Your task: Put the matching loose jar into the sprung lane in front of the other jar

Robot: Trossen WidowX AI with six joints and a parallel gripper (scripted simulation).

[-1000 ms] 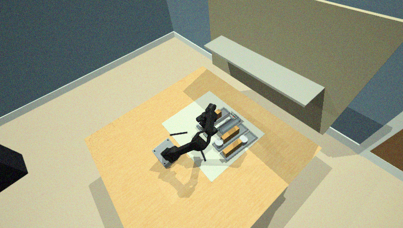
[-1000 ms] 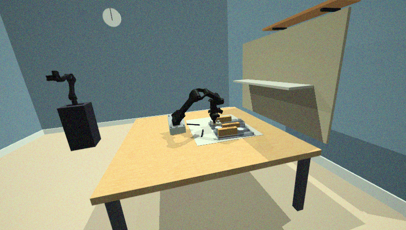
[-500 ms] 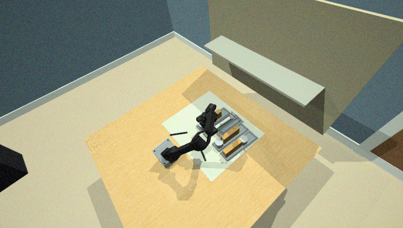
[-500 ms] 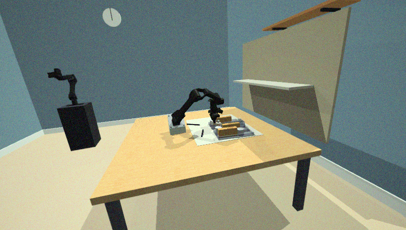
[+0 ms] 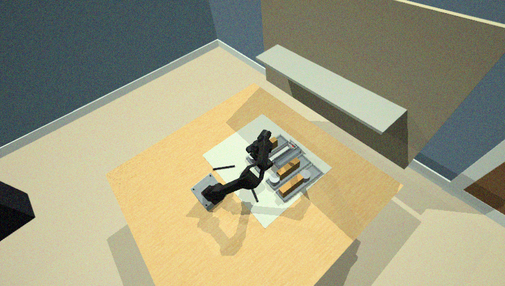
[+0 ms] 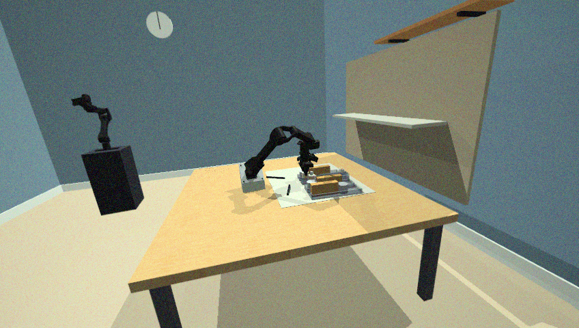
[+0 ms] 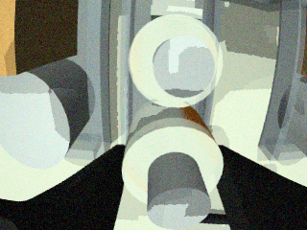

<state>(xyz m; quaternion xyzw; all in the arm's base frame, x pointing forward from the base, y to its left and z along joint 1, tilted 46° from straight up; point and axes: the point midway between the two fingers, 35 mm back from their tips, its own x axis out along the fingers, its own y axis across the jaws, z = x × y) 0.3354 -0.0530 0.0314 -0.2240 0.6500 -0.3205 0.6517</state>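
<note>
My gripper tip is 14 cm short of the grey railed lane, 5 cm to the left of it and 4 cm above it. The rest, counted from my gripper tip: white pusher (15 cm ahead, 5 cm to the right, 1 cm below); wall shelf (51 cm ahead, 31 cm above, 1 cm to the right).
</note>
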